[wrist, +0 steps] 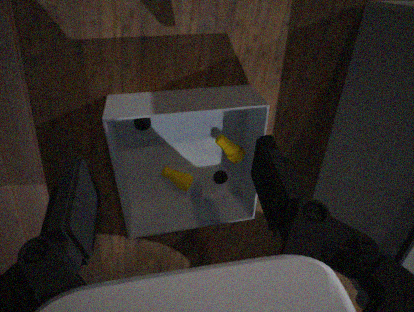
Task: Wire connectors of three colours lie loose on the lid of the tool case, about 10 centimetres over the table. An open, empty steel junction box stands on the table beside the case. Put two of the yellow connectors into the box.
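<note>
The steel junction box [116, 175] stands on the table in the middle of the wrist view, its open top facing me. One yellow connector [178, 178] lies inside it, left of the middle. A second yellow connector [231, 149] is inside near the right wall. My gripper [174, 164] is wide open and empty, its fingers to the left and right of the box's lower part in the view. The connectors lie apart from each other and away from the fingers.
The tool case's dark side [367, 120] stands at the right. The wooden table [260, 60] shows around the box, with dark shadows across it. Round dark holes show in the box's walls and floor.
</note>
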